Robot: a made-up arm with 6 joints.
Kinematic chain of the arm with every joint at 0, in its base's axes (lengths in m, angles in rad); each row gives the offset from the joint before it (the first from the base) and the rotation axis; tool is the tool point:
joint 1: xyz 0 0 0.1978 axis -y
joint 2: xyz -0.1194 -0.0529 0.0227 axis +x
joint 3: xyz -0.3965 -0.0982 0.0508 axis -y
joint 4: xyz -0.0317 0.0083 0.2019 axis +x
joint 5: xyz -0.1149 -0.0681 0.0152 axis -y
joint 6: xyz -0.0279 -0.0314 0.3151 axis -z
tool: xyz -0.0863 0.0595 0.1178
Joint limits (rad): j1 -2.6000..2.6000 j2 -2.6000..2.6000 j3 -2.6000..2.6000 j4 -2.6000..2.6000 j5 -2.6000..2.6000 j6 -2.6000..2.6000
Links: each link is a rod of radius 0.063 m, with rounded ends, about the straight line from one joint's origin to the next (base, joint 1, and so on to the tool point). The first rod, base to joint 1, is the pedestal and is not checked.
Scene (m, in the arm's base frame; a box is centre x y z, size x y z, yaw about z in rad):
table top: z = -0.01
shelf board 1: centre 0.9 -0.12 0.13 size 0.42 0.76 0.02 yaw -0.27
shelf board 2: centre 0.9 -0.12 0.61 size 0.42 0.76 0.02 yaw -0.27
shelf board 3: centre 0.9 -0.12 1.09 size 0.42 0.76 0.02 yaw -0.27
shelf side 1: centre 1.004 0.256 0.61 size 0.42 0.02 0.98 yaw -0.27
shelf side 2: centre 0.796 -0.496 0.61 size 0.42 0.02 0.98 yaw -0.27
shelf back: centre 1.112 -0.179 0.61 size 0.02 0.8 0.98 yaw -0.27
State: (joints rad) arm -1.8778 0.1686 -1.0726 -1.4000 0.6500 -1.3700
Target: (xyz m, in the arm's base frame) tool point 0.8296 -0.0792 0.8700
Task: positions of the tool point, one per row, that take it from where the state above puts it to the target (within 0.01 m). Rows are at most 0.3 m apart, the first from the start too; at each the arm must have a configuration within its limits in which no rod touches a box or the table.
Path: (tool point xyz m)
1: 0.6832 0.0358 0.3469
2: 0.5504 0.0745 0.3403
3: 0.6025 0.0342 0.5942
4: 0.5316 0.0033 0.8700
5: 0.6848 -0.0397 0.8877
6: 0.8296 -0.0792 0.8700

